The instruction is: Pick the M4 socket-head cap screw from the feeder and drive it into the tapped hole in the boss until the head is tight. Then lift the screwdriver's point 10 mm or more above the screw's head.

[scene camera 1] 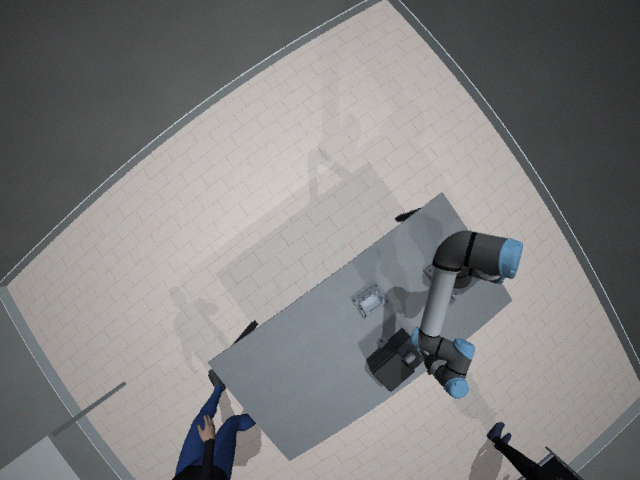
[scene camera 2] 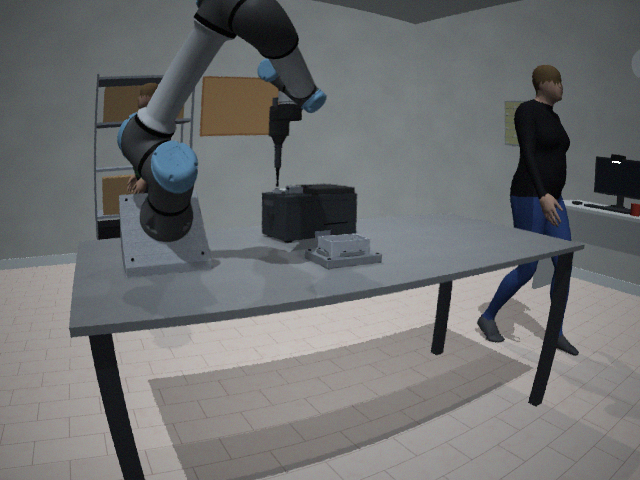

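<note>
I can see a black screw feeder (scene camera 1: 399, 339) here, and with it in this scene there is a flat base plate (scene camera 2: 371, 257).
</note>
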